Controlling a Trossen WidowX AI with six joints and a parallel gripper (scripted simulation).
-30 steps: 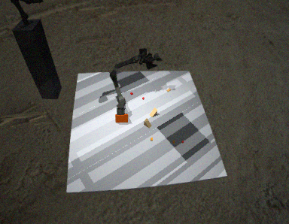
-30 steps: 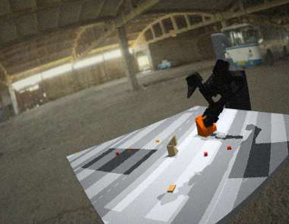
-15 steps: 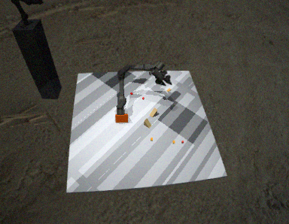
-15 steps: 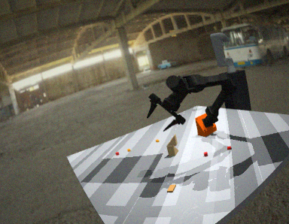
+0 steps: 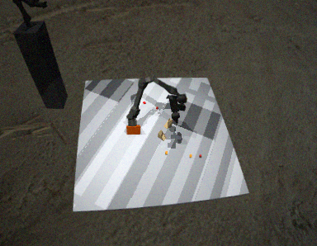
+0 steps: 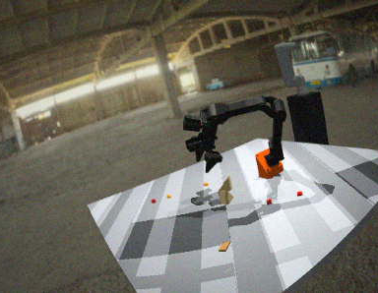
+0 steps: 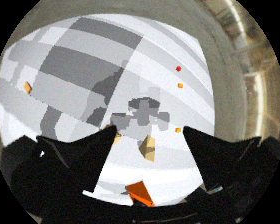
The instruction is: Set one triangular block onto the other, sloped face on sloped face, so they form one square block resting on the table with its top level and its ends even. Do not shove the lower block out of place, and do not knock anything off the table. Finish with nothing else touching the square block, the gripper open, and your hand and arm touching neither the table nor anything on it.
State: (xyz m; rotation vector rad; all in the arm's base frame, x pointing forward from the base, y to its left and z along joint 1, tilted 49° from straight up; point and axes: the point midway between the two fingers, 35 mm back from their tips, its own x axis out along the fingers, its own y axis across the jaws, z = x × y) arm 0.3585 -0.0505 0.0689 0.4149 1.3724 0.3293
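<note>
Now: gripper tip 120 mm past the tan triangular block, 50 mm to the left of it and 150 mm above it.
</note>
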